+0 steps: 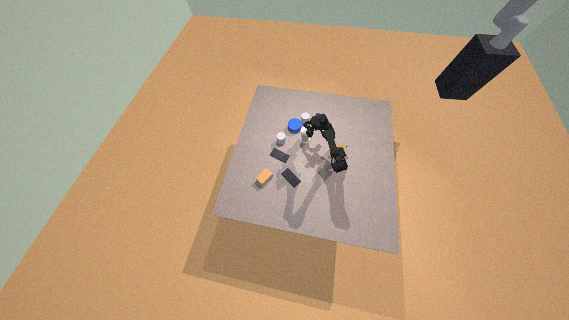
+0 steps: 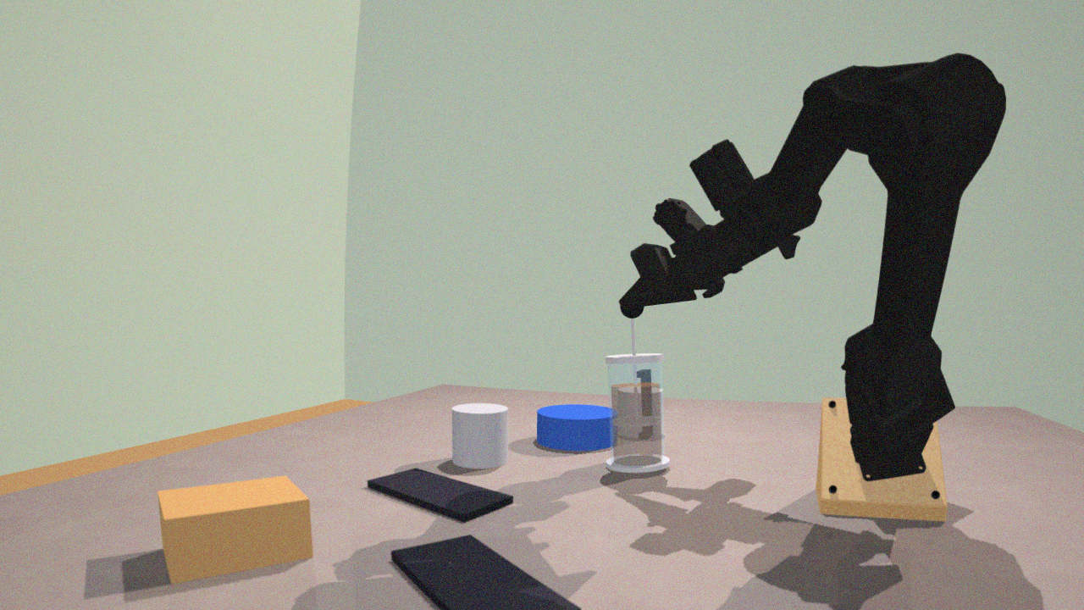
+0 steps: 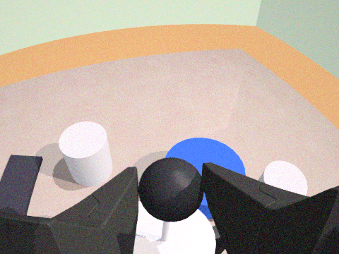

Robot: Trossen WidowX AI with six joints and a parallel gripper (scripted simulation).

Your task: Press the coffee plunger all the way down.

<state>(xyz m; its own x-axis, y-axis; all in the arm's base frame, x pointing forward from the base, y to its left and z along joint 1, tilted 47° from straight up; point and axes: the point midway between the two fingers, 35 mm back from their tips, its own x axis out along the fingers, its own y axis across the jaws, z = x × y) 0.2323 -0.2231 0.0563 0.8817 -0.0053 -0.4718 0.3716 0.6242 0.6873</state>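
My gripper tip is now 20 mm past the coffee press, 10 mm to the left of it and 100 mm above it.
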